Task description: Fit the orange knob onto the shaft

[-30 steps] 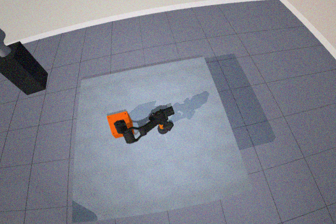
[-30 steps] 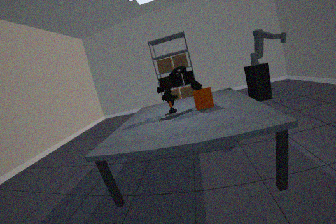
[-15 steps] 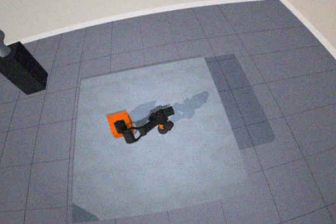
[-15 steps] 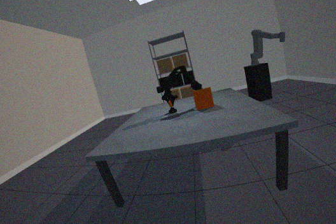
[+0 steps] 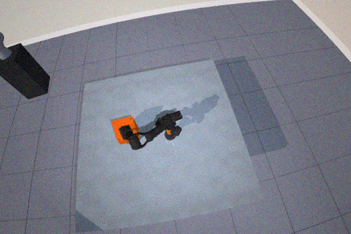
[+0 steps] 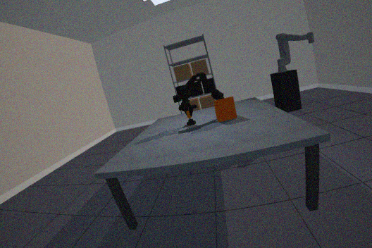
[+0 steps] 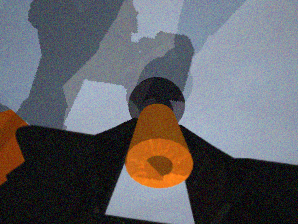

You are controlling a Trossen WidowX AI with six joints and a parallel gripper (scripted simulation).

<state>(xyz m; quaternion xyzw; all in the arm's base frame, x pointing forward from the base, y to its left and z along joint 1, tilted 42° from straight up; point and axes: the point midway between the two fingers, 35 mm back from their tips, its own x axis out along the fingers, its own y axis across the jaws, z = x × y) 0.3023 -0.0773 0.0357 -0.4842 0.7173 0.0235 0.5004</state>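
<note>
The orange knob is 2 cm above my gripper tip. Also, from my gripper tip: dark round pedestal 4 cm below.
</note>
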